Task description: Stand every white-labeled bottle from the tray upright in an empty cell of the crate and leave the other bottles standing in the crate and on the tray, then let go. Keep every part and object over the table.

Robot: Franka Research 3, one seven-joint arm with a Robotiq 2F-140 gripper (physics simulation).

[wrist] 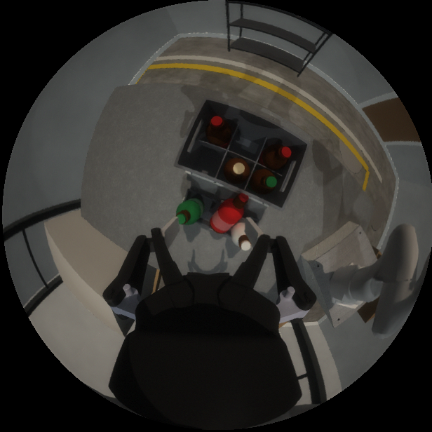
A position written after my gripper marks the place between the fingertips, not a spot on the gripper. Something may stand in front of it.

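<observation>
Visible: a red bottle (230, 210) together with my gripper (211, 224).
</observation>
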